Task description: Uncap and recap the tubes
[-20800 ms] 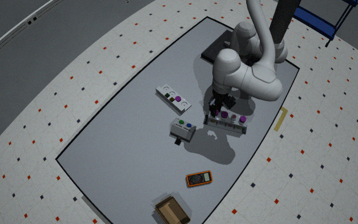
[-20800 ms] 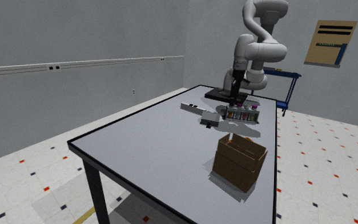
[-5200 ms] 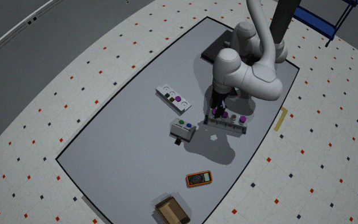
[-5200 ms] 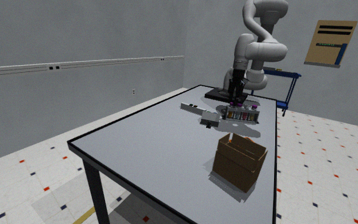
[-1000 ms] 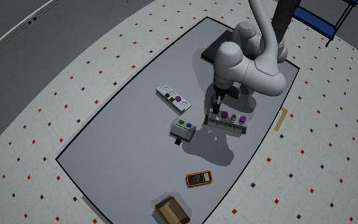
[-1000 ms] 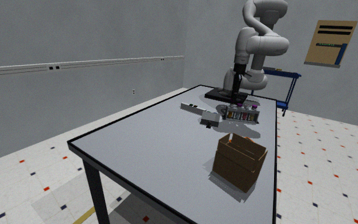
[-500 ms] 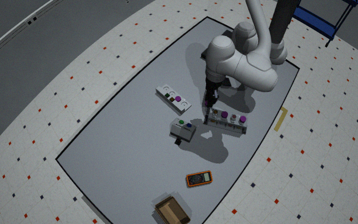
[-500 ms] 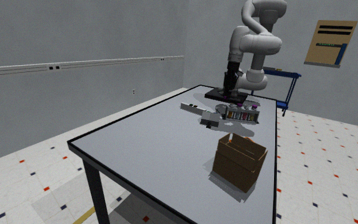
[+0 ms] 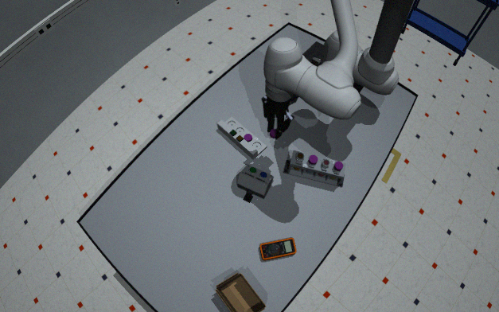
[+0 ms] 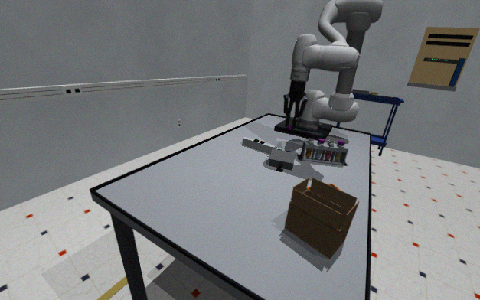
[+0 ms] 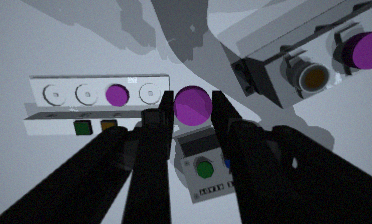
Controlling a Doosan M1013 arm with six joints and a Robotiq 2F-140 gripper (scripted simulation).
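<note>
Right now the blue key is 130 mm ahead of my hand, 120 mm below it and 50 mm to the left of it. Also, from my hand: green key: 140 mm ahead, 120 mm below, 10 mm to the left; key housing: 150 mm ahead, 130 mm below, 30 mm to the left; purple cap: 170 mm to the left, 70 mm below, 20 mm behind.
</note>
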